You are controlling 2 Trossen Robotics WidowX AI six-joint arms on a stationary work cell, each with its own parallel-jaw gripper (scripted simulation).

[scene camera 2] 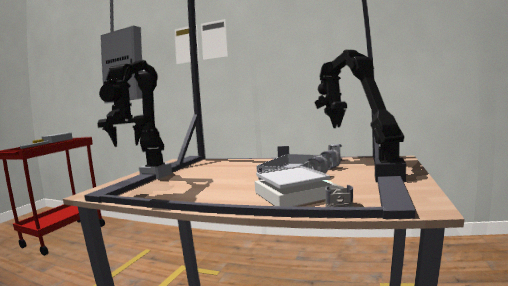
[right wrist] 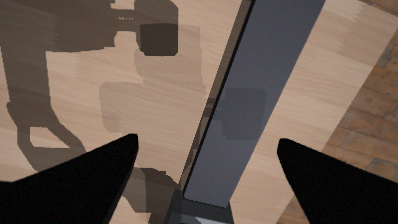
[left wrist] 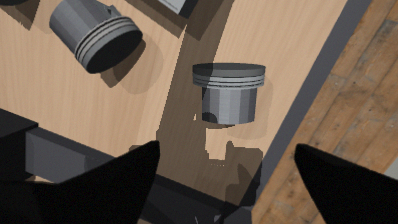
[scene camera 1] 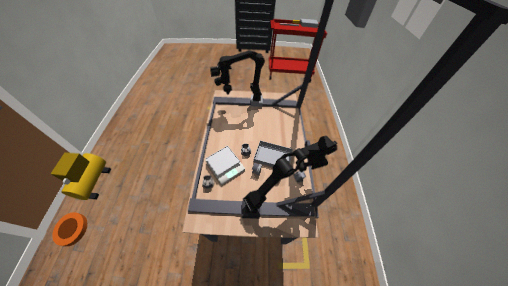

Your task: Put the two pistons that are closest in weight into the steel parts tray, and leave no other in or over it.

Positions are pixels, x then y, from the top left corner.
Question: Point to a white scale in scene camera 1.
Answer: At 238,168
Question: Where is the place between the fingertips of the right gripper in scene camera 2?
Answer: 126,146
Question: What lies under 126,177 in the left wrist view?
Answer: The left gripper.
